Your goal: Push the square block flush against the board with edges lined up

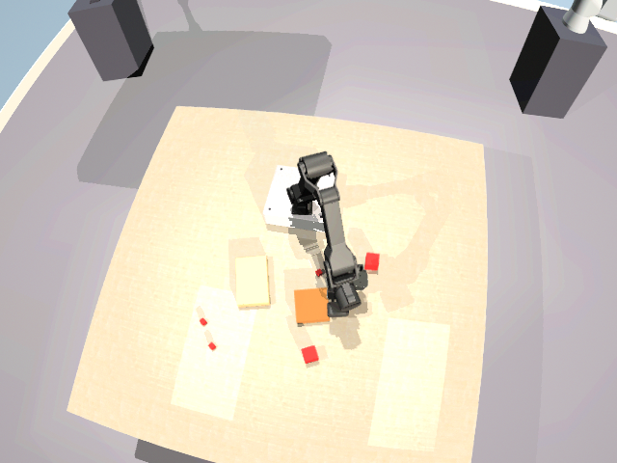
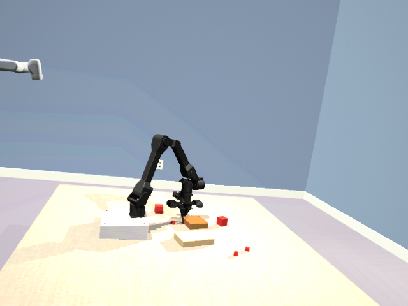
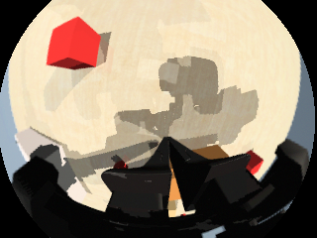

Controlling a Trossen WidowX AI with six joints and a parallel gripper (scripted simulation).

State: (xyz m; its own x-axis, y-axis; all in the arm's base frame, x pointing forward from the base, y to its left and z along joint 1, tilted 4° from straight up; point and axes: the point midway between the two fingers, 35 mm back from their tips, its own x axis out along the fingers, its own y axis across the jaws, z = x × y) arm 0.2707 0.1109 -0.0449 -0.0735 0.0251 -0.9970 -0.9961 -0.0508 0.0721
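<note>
My gripper tip is now 70 mm to the left of the square block, 40 mm short of it and 10 mm below it. The rest, counted from my gripper tip: pale cream board: 260 mm to the right, 30 mm behind, 10 mm above.
</note>
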